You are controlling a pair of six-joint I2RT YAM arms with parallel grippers.
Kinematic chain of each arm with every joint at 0, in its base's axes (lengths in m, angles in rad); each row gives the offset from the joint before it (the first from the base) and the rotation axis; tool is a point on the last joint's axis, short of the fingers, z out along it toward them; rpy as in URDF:
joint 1: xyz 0 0 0.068 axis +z
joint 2: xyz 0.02 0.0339 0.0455 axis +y
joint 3: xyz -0.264 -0.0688 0 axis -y
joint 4: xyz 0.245 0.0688 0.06 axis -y
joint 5: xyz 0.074 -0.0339 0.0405 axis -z
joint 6: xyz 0.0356 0 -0.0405 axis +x
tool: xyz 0 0 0 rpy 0 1.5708 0
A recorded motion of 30 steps. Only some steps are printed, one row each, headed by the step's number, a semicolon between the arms.
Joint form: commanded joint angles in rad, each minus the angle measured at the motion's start. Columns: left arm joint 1, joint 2, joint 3, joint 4, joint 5, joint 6; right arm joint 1, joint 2, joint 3, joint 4, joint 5, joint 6.
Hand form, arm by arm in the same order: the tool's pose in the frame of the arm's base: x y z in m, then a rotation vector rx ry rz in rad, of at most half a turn. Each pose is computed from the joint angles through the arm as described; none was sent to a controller.
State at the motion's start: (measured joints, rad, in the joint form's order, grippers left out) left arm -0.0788 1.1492 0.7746 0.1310 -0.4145 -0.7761; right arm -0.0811 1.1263 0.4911 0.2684 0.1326 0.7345
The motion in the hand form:
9: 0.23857 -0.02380 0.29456 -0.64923 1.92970 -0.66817; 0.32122 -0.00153 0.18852 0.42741 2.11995 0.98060
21: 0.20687 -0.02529 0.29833 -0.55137 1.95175 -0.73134; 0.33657 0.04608 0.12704 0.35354 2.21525 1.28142
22: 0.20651 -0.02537 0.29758 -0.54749 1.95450 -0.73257; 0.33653 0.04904 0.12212 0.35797 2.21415 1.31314
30: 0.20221 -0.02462 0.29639 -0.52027 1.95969 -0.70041; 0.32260 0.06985 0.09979 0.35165 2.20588 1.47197
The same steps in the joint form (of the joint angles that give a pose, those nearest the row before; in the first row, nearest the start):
9: -0.0056 -0.1067 0.0123 -0.2798 0.5160 -0.0244; 0.0145 0.4415 0.2682 0.0001 -0.7244 -0.0612
21: -0.0118 -0.2487 -0.0374 -0.3576 0.5975 0.0120; 0.1464 0.6988 0.2497 0.2539 -0.8725 0.0692
22: -0.0117 -0.2502 -0.0403 -0.3576 0.6008 0.0145; 0.1541 0.7196 0.2433 0.2908 -0.8865 0.0941
30: -0.0117 -0.2700 -0.0502 -0.3711 0.5907 0.0490; 0.2161 0.7969 0.1656 0.5156 -0.9425 0.2242

